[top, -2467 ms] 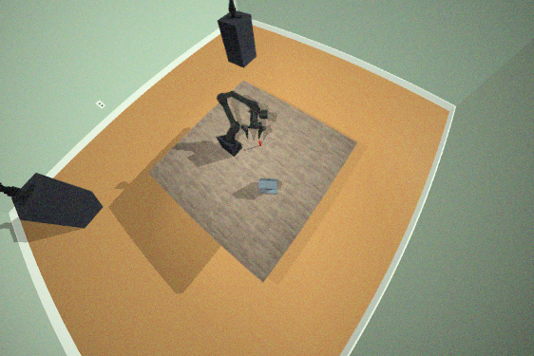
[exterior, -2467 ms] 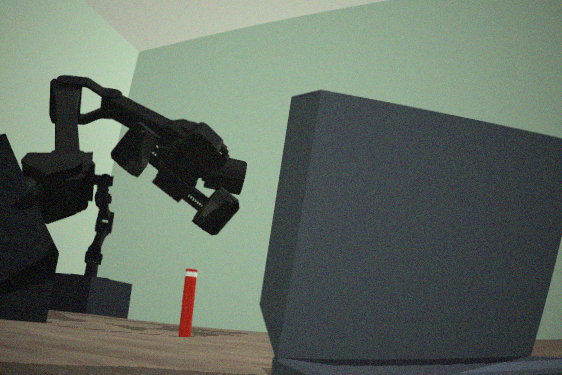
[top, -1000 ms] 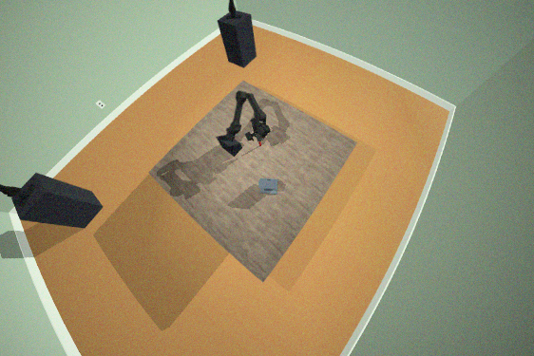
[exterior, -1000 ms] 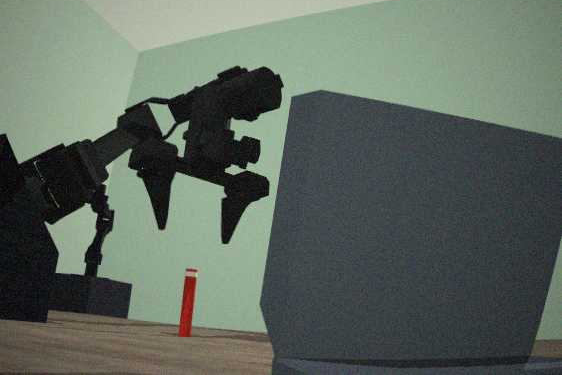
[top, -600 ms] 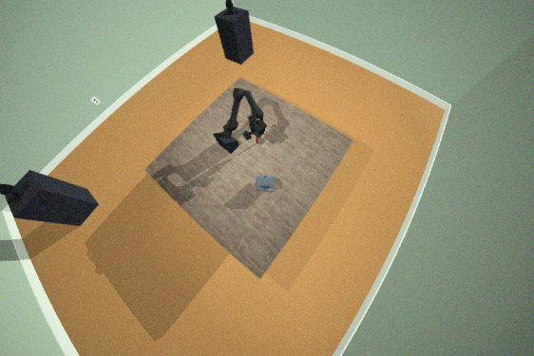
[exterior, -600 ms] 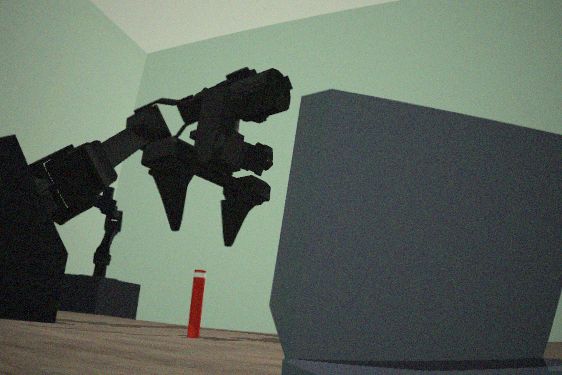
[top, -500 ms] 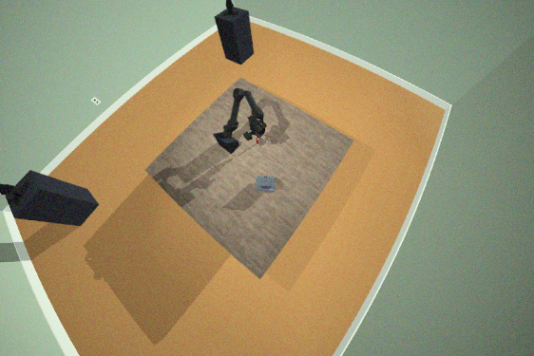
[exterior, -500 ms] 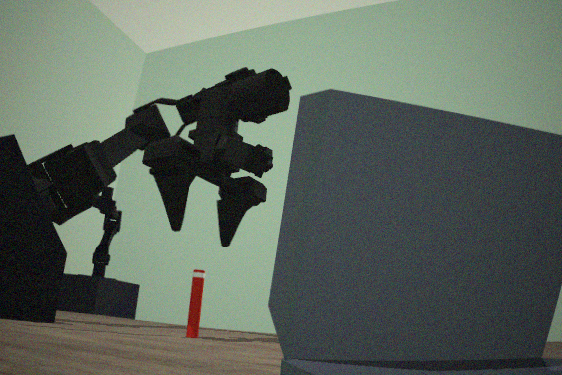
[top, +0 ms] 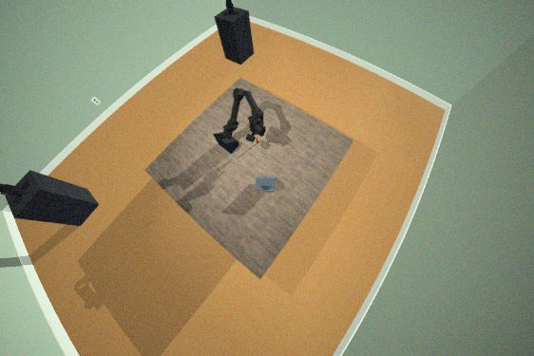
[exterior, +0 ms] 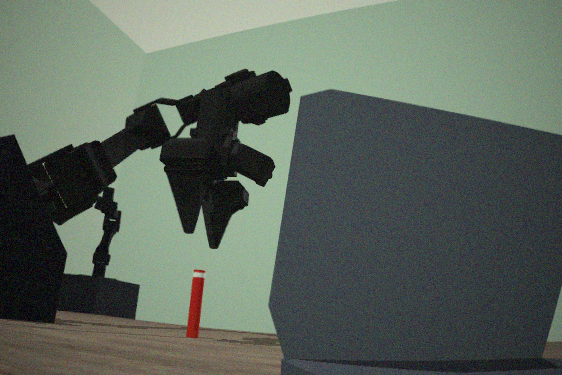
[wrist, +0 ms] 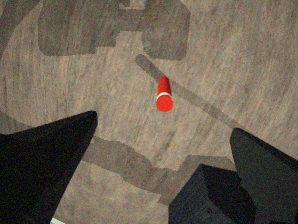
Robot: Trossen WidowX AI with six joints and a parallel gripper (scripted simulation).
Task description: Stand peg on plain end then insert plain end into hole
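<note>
The red peg lies 60 mm below my gripper tip. Also, from my gripper tip: sloped grey panel (270 mm ahead, 250 mm to the right, 50 mm below).
</note>
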